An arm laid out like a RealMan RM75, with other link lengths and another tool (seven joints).
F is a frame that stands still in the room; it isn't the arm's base.
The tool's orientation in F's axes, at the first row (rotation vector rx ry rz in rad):
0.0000, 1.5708, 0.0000
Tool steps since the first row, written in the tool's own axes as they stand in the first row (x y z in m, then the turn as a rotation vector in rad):
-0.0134, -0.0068, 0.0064, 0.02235, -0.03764, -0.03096
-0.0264, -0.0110, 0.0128, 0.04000, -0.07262, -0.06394
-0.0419, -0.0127, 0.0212, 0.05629, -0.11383, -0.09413
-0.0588, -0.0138, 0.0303, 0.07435, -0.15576, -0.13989
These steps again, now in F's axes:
0.0064, -0.0068, 0.0134, -0.03096, -0.03764, -0.02235
0.0128, -0.0110, 0.0264, -0.06394, -0.07262, -0.04000
0.0212, -0.0127, 0.0419, -0.09413, -0.11383, -0.05629
0.0303, -0.0138, 0.0588, -0.13989, -0.15576, -0.07435

